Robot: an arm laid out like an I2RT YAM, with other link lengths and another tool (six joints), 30 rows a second.
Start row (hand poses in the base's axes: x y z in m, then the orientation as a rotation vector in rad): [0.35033, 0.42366, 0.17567, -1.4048, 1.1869, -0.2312]
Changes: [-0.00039, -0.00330, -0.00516, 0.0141, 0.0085, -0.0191]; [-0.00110, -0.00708, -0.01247, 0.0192, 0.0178, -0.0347]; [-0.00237, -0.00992, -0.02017, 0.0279, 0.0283, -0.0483]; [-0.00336, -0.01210, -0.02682, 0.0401, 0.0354, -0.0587]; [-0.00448, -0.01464, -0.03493, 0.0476, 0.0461, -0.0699]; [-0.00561, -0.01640, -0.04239, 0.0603, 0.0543, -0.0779]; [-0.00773, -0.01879, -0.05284, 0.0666, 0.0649, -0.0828]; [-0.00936, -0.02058, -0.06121, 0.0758, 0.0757, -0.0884]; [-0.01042, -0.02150, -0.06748, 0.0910, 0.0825, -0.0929]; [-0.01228, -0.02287, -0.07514, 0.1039, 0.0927, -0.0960]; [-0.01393, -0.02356, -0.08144, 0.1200, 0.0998, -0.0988]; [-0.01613, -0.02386, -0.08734, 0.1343, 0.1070, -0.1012]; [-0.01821, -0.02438, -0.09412, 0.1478, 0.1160, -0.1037]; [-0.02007, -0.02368, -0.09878, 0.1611, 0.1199, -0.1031]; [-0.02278, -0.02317, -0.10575, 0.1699, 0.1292, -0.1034]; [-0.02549, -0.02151, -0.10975, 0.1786, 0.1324, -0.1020]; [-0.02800, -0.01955, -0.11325, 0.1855, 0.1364, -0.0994]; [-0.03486, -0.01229, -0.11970, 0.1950, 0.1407, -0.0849]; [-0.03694, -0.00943, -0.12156, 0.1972, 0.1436, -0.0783]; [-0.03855, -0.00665, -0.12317, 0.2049, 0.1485, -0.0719]
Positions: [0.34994, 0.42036, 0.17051, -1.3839, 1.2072, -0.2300]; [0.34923, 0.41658, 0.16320, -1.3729, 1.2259, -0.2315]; [0.34796, 0.41374, 0.15550, -1.3601, 1.2439, -0.2284]; [0.34697, 0.41156, 0.14885, -1.3452, 1.2566, -0.2232]; [0.34585, 0.40902, 0.14074, -1.3348, 1.2730, -0.2191]; [0.34472, 0.40726, 0.13328, -1.3210, 1.2847, -0.2112]; [0.34260, 0.40487, 0.12283, -1.3151, 1.2965, -0.2034]; [0.34097, 0.40308, 0.11446, -1.3063, 1.3087, -0.1942]; [0.33991, 0.40216, 0.10819, -1.2918, 1.3164, -0.1832]; [0.33805, 0.40079, 0.10053, -1.2809, 1.3260, -0.1704]; [0.33640, 0.40010, 0.09423, -1.2667, 1.3325, -0.1575]; [0.33420, 0.39980, 0.08833, -1.2542, 1.3389, -0.1454]; [0.33212, 0.39928, 0.08155, -1.2427, 1.3468, -0.1327]; [0.33026, 0.39998, 0.07689, -1.2322, 1.3484, -0.1214]; [0.32755, 0.40049, 0.06992, -1.2261, 1.3553, -0.1098]; [0.32484, 0.40215, 0.06592, -1.2199, 1.3561, -0.1013]; [0.32233, 0.40411, 0.06242, -1.2162, 1.3568, -0.0926]; [0.31547, 0.41137, 0.05597, -1.2171, 1.3492, -0.0738]; [0.31339, 0.41423, 0.05411, -1.2196, 1.3466, -0.0660]; [0.31178, 0.41701, 0.05250, -1.2175, 1.3453, -0.0535]
